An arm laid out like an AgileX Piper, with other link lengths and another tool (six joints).
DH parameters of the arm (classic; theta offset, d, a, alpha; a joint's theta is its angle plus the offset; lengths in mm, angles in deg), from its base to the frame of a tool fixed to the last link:
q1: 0 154.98 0 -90
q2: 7.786 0 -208.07 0
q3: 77.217 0 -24.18 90
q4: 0 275.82 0 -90
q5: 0 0 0 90
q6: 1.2 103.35 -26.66 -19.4
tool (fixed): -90 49.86 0 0
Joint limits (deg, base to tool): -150..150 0..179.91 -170..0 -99.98..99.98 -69.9..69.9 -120..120
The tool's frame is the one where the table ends.
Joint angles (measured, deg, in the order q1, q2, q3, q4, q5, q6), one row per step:
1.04, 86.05, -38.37, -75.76, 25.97, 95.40
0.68, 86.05, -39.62, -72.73, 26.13, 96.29
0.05, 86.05, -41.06, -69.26, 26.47, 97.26
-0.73, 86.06, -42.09, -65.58, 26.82, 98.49
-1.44, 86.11, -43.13, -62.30, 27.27, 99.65
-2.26, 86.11, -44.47, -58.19, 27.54, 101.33
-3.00, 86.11, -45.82, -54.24, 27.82, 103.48
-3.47, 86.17, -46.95, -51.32, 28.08, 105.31
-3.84, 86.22, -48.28, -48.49, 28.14, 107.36
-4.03, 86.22, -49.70, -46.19, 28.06, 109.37
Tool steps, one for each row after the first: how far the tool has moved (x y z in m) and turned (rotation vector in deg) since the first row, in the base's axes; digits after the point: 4 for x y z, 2 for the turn. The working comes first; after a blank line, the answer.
Tool pose at each row, in the base's axes (x y z in m, rotation vector in deg; the steps are taken from these numbers as rounded here):
0.3475, -0.0528, 0.1082, -77.16, 115.23, -41.66
0.3502, -0.0565, 0.1134, -71.81, 116.76, -40.92
0.3528, -0.0621, 0.1192, -65.52, 118.53, -40.19
0.3530, -0.0687, 0.1223, -58.78, 120.65, -39.10
0.3532, -0.0747, 0.1253, -52.59, 122.34, -38.18
0.3538, -0.0809, 0.1296, -44.64, 123.79, -36.63
0.3544, -0.0865, 0.1339, -36.39, 124.77, -34.93
0.3551, -0.0901, 0.1373, -30.09, 125.19, -33.56
0.3571, -0.0927, 0.1422, -23.73, 124.97, -31.96
0.3601, -0.0940, 0.1484, -18.25, 124.11, -30.44

0.0027, -0.0037, 0.0052, 2.69, -1.55, -3.12
0.0053, -0.0093, 0.0110, 5.69, -3.27, -6.93
0.0055, -0.0159, 0.0141, 8.99, -4.69, -11.18
0.0057, -0.0219, 0.0171, 11.92, -6.03, -15.09
0.0063, -0.0281, 0.0214, 15.95, -8.00, -19.81
0.0069, -0.0337, 0.0257, 20.18, -10.17, -24.61
0.0076, -0.0373, 0.0291, 23.45, -11.89, -28.23
0.0096, -0.0399, 0.0340, 26.99, -13.95, -31.64
0.0126, -0.0412, 0.0402, 30.27, -16.14, -34.32

